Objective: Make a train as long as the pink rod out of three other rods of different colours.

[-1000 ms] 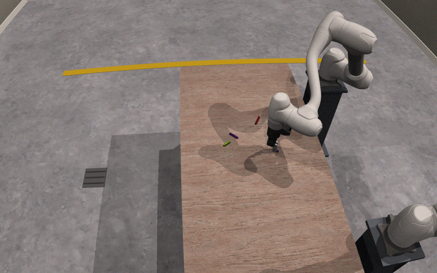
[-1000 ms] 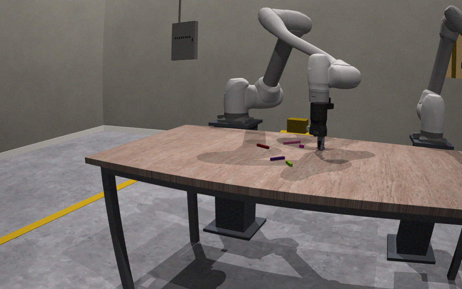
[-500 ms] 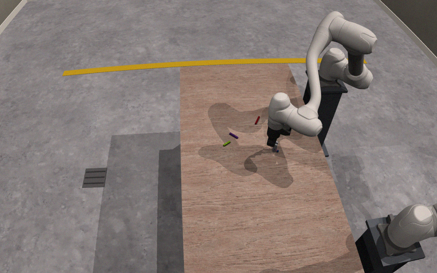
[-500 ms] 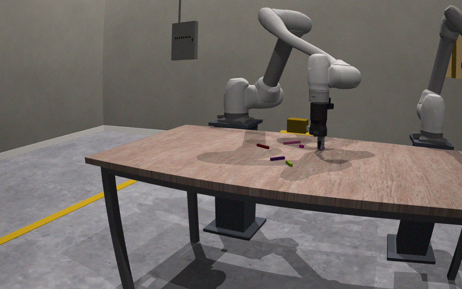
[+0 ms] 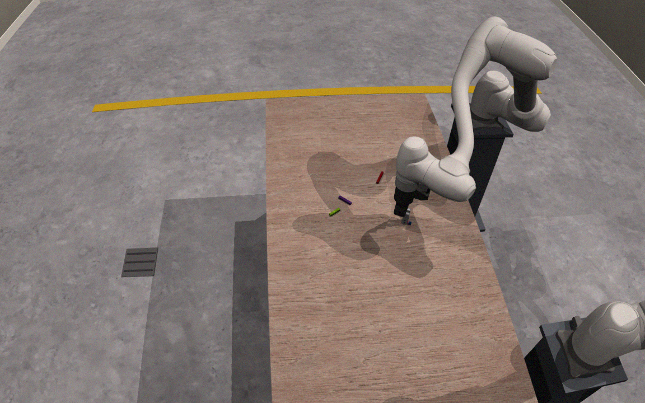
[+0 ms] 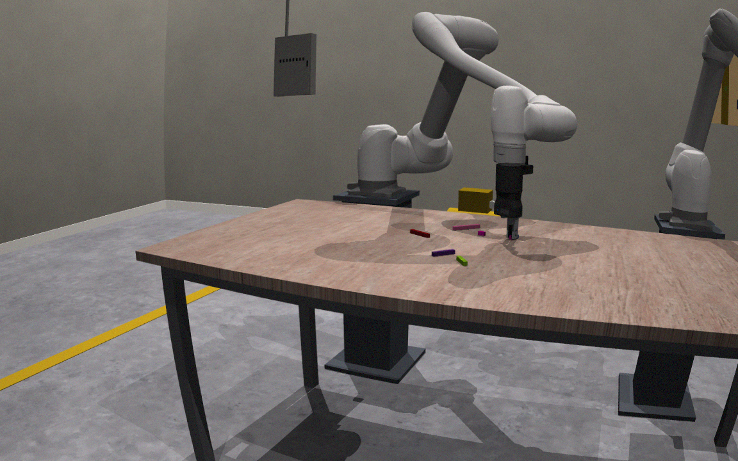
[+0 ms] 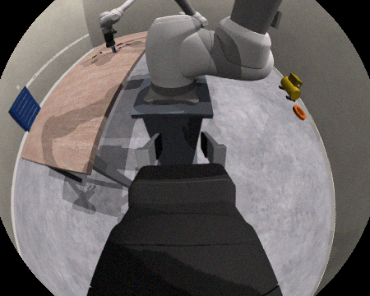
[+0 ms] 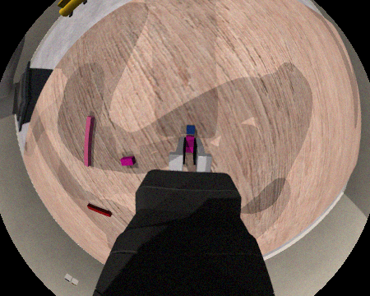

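The blue rod lies 20 mm below my right hand, 20 mm behind it and 10 mm to the left of it. Round my right hand: red rod (250 mm to the right, 60 mm ahead, 20 mm below); then purple rod (230 mm ahead, 130 mm to the right, 20 mm below); then pink rod (150 mm to the right, 70 mm behind, 20 mm below).
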